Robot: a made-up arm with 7 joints.
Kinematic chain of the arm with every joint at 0, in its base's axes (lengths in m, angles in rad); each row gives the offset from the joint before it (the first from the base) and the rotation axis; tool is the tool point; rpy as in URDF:
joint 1: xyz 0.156 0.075 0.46 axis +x
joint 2: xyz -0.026 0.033 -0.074 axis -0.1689 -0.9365 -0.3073
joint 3: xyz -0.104 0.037 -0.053 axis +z
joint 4: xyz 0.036 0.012 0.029 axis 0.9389 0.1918 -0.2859
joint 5: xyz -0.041 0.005 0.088 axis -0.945 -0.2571 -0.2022
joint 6: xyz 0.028 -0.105 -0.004 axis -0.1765 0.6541 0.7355
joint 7: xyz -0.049 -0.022 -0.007 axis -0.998 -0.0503 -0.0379
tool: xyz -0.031 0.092 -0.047 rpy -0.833 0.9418 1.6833
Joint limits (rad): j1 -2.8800..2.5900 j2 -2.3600..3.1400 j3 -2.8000..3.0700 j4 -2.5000..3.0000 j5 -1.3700..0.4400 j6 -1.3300..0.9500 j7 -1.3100..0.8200
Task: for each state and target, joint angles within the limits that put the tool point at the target. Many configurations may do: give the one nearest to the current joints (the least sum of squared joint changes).
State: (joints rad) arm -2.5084 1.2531 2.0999 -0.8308 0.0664 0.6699 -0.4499
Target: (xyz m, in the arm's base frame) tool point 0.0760 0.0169 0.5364
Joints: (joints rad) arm -2.8800 1.1898 2.0836 -0.6625 -0.1727 0.4088 -0.0214
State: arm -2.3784 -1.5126 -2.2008 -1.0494 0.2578 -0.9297 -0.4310
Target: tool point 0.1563 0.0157 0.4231
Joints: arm -2.2325 -1.6177 -2.0285 -0.8241 0.2196 -0.6615 -0.8045
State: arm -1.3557 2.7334 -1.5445 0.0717 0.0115 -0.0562 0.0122
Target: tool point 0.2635 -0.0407 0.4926
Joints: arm -1.9831 2.6426 -1.4037 0.0273 0.2594 -0.5282 0.3516
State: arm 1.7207 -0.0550 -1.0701 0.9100 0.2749 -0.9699 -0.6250
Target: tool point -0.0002 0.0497 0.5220
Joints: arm 1.7910 -0.1238 -1.2093 0.6712 0.3069 -0.7387 -0.8876
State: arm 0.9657 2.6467 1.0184 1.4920 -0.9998 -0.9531 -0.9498
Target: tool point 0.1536 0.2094 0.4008
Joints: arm 1.0239 2.4903 0.7533 1.2233 -0.9359 -0.8076 -0.9521
